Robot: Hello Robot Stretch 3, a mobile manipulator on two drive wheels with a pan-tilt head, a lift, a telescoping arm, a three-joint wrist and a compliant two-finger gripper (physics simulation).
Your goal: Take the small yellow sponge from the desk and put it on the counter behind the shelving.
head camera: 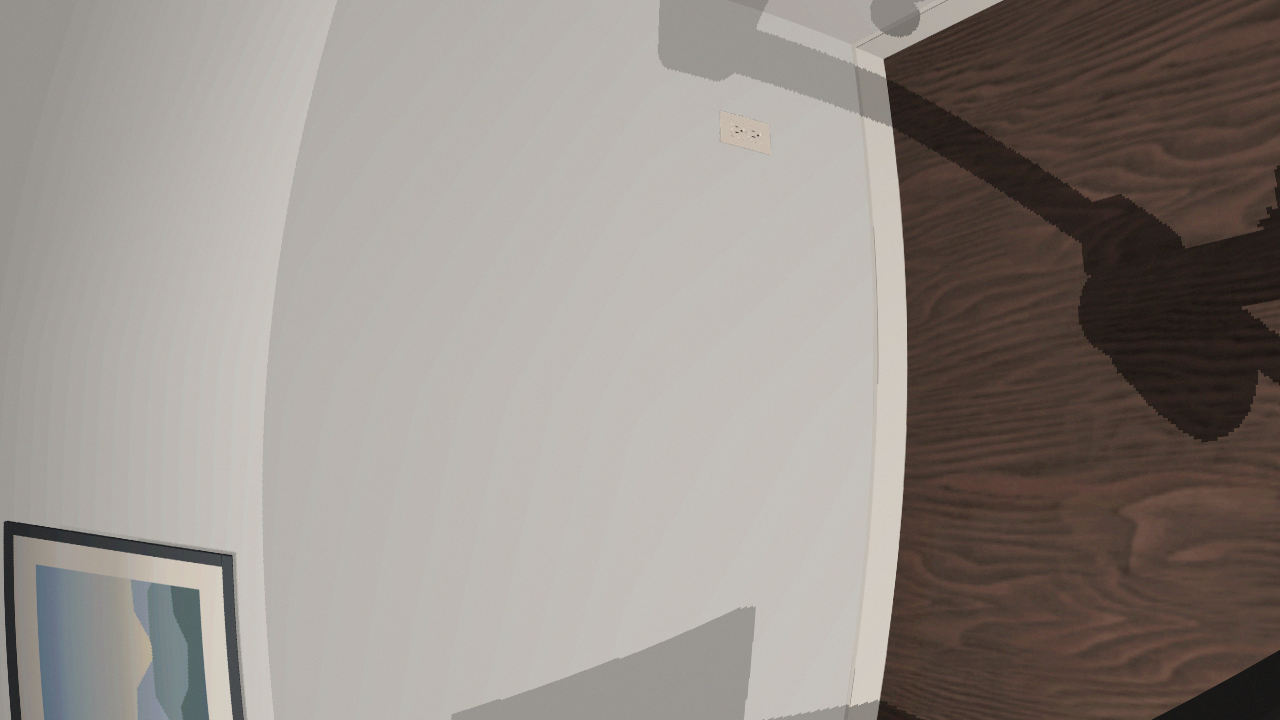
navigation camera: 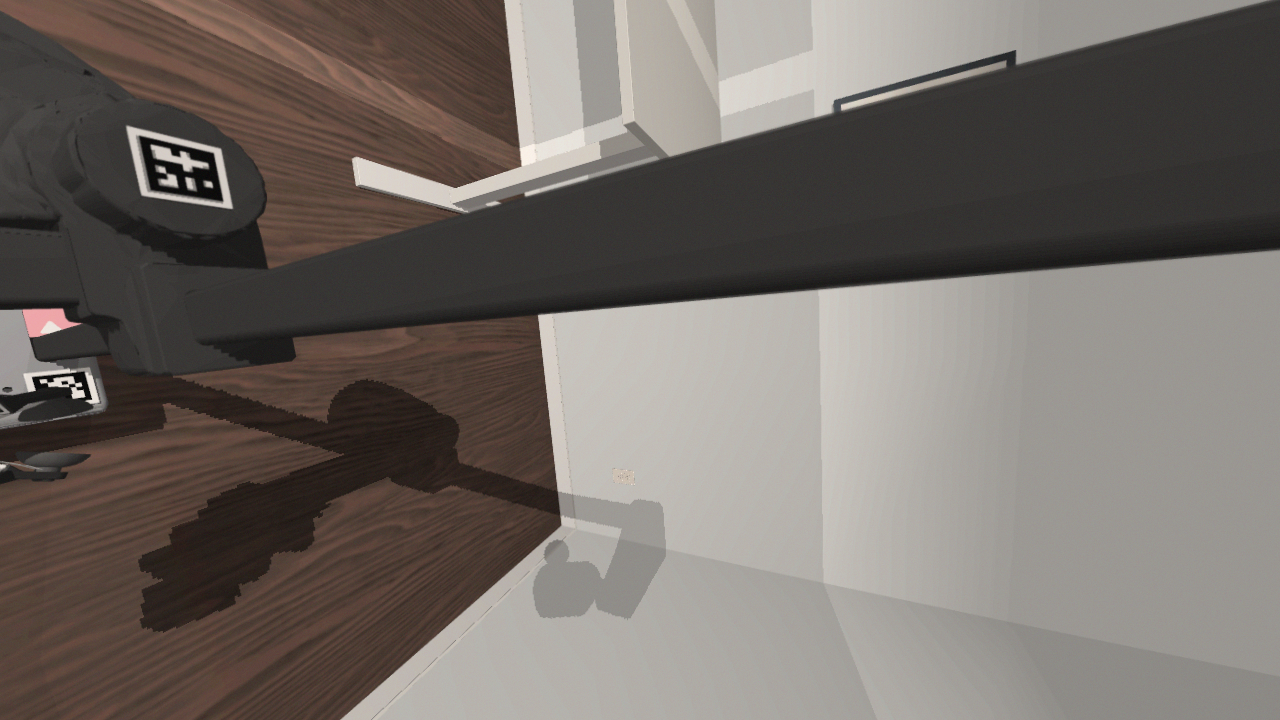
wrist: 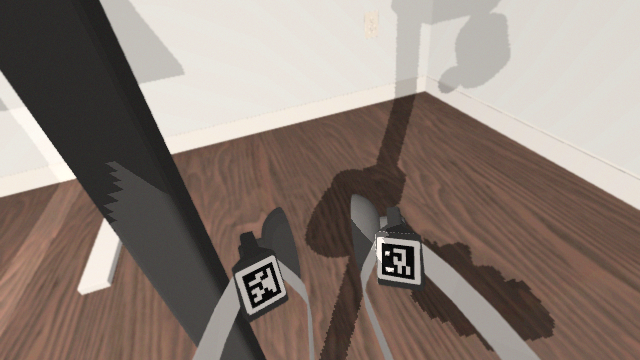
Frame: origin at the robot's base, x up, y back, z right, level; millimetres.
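Where they show: gripper, between the fingertips: (navigation camera: pixel 87 430) (wrist: pixel 320 225).
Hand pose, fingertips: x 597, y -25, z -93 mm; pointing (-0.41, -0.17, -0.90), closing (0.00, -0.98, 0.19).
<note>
After its pixels a point has its place.
My gripper (navigation camera: pixel 62 435) {x 597, y -24, z -93 mm} (wrist: pixel 320 225) {x 597, y -24, z -93 mm} is open and empty. In the wrist view its two fingertips stand apart above the brown wood floor (wrist: pixel 250 165) {x 0, y 9, z -1171 mm}. In the navigation view the gripper shows at the left edge, partly cut off. The small yellow sponge, the counter and the shelving do not show in these views. A white piece of furniture (navigation camera: pixel 673 80) stands by the wall at the top of the navigation view, with a white foot (navigation camera: pixel 402 183) (wrist: pixel 100 260) on the floor. I cannot tell if it is the desk.
A dark beam of the robot (navigation camera: pixel 716 214) {x 1222, y 68, z -116 mm} (wrist: pixel 130 165) {x 653, y 59, z -116 mm} crosses the navigation and wrist views. Pale walls meet in a corner past the gripper. A wall outlet (head camera: pixel 744 132) {x 404, y -726, z -1471 mm} (navigation camera: pixel 623 476) {x 402, y -725, z -1470 mm} (wrist: pixel 371 25) {x 398, y -725, z -1470 mm} sits low on one wall. A framed picture (head camera: pixel 229 626) {x 1325, y 244, z -1459 mm} (navigation camera: pixel 925 82) {x 1555, y 651, z -1462 mm} hangs on a wall.
</note>
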